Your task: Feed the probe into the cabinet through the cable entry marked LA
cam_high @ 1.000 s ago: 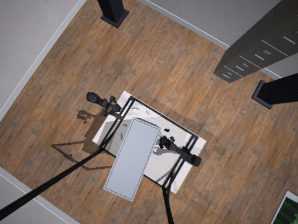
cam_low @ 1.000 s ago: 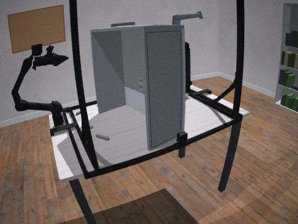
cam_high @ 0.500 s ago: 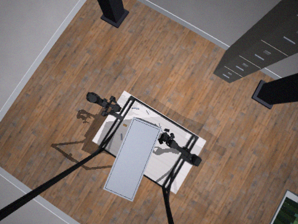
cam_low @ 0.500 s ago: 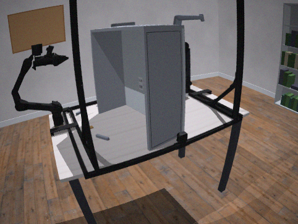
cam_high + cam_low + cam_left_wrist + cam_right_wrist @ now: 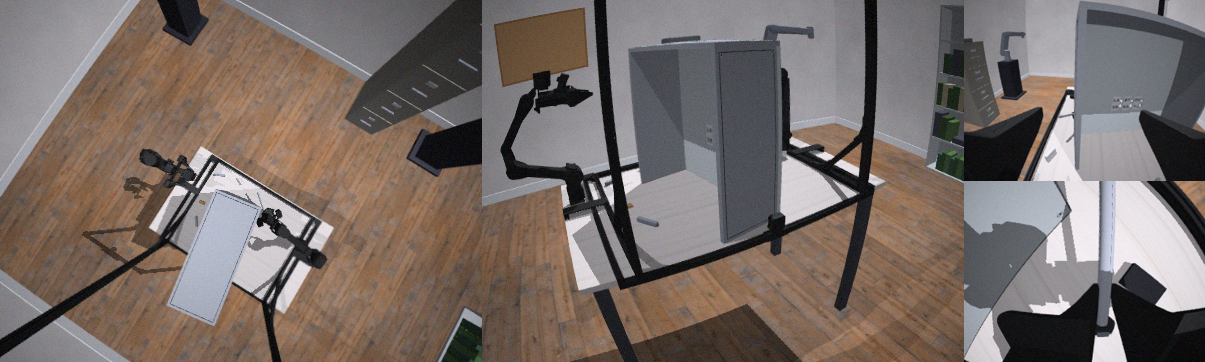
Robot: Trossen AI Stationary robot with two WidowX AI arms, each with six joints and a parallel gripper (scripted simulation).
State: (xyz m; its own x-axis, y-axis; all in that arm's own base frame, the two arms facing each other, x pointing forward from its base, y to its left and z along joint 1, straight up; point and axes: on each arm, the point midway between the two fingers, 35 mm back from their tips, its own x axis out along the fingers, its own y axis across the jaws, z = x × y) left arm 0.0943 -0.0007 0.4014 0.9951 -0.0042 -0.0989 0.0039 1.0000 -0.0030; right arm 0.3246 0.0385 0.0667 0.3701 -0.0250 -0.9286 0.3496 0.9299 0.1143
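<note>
My right hand is 8 cm above the flat black piece, 4 cm short of it and 2 cm to the left of it.
</note>
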